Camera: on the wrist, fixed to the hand. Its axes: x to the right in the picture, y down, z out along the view.
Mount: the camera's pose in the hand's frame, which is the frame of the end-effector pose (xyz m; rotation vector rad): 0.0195 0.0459 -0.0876 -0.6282 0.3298 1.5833
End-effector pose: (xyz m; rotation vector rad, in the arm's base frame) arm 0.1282 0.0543 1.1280 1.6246 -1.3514 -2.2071
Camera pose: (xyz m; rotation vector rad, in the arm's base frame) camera 0.1716 -0.0357 1.1412 0.2823 -0.9867 -1.0566
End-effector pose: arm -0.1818 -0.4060 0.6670 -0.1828 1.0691 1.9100
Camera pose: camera -0.2528 -0.4678 0.6310 -0.0413 -0.4818 -2.4258
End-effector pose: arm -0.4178 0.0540 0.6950 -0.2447 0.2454 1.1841
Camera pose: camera -0.4589 0.0600 0.6032 -0.8902 0.3539 2.7963
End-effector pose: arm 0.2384 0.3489 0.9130 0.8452 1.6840 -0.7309
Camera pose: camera 0.2260 0.4489 0.9132 1.4615 0.8786 0.9885
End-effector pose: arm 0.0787 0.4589 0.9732 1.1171 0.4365 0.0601
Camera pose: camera 0.0720 0.5594 0.9757 0.5748 -0.2776 1.6619
